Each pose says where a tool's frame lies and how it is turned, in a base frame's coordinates. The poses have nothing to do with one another.
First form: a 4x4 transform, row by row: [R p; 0 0 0 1], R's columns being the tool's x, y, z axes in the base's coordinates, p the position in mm. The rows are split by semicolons.
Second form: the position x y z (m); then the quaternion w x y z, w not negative. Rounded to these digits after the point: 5 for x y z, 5 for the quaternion.
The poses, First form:
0.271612, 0.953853, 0.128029, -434.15; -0.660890, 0.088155, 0.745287, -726.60; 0.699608, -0.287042, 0.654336, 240.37; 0, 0, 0, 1
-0.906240, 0.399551, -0.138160, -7.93; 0.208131, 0.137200, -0.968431, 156.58; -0.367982, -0.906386, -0.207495, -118.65; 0, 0, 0, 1
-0.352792, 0.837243, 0.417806, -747.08; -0.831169, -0.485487, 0.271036, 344.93; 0.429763, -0.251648, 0.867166, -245.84; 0, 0, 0, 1
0.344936, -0.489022, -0.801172, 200.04; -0.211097, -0.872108, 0.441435, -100.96; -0.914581, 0.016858, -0.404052, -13.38; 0, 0, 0, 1
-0.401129, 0.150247, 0.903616, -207.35; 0.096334, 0.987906, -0.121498, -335.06; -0.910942, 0.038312, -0.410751, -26.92; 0, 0, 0, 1
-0.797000, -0.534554, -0.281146, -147.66; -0.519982, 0.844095, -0.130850, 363.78; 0.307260, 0.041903, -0.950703, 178.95; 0, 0, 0, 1
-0.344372, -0.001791, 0.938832, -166.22; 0.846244, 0.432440, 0.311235, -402.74; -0.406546, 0.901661, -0.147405, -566.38; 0, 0, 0, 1
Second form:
-0.43415, -0.72660, 0.24037, 0.70960, -0.36370, -0.20137, -0.56890
-0.00793, 0.15658, -0.11865, 0.07659, 0.20252, 0.75016, -0.62481
-0.74708, 0.34493, -0.24584, 0.50717, -0.25765, -0.00589, -0.82241
0.20004, -0.10096, -0.01338, 0.13112, -0.80949, 0.21622, 0.52989
-0.20735, -0.33506, -0.02692, 0.54222, 0.07368, 0.83663, -0.02486
-0.14766, 0.36378, 0.17895, 0.15524, 0.27821, -0.94760, 0.02347
-0.16622, -0.40274, -0.56638, 0.48494, 0.30438, 0.69358, 0.43719

